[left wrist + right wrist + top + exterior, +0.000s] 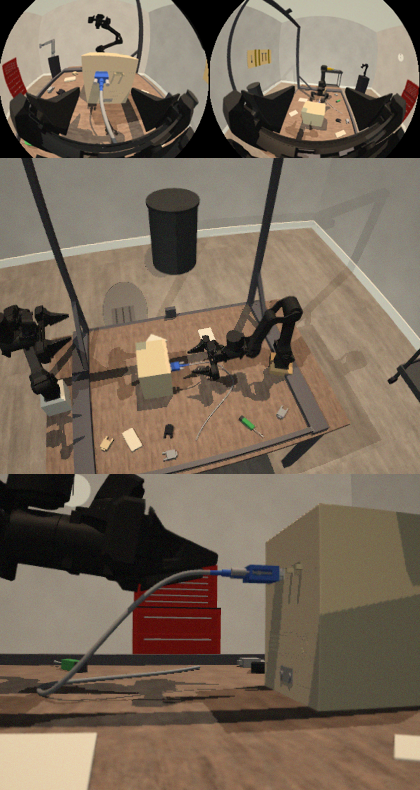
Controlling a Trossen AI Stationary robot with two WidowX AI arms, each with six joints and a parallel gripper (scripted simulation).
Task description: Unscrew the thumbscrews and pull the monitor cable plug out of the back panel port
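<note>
My left hand is 8 cm to the left of the blue plug, 1 cm short of it and 1 cm above it. Round my left hand: back panel (12 cm to the right, 5 cm below, 2 cm behind); then beige box (18 cm to the right, 5 cm below, 2 cm behind).
</note>
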